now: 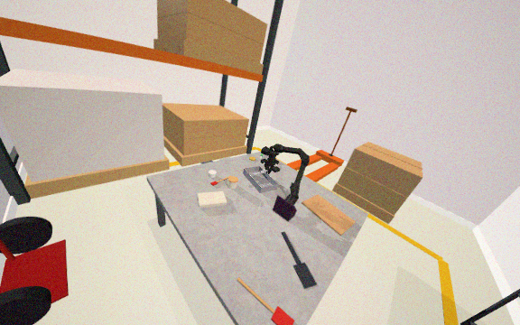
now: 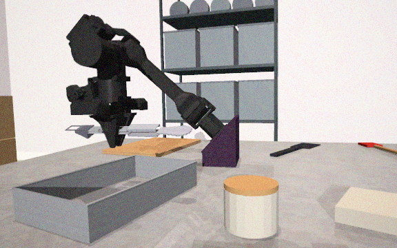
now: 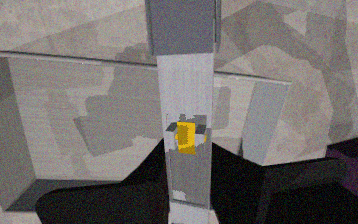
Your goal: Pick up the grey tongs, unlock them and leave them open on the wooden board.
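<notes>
Right now the grey roasting tin is 7 cm below my gripper tip, 5 cm ahead of it and 3 cm to the left of it. Round my gripper tip: cream block: 52 cm to the left, 8 cm below, 8 cm ahead; yellow lock piece: 4 cm above, 2 cm to the right; cork-lidded jar: 28 cm to the left, 13 cm ahead, 6 cm below.
</notes>
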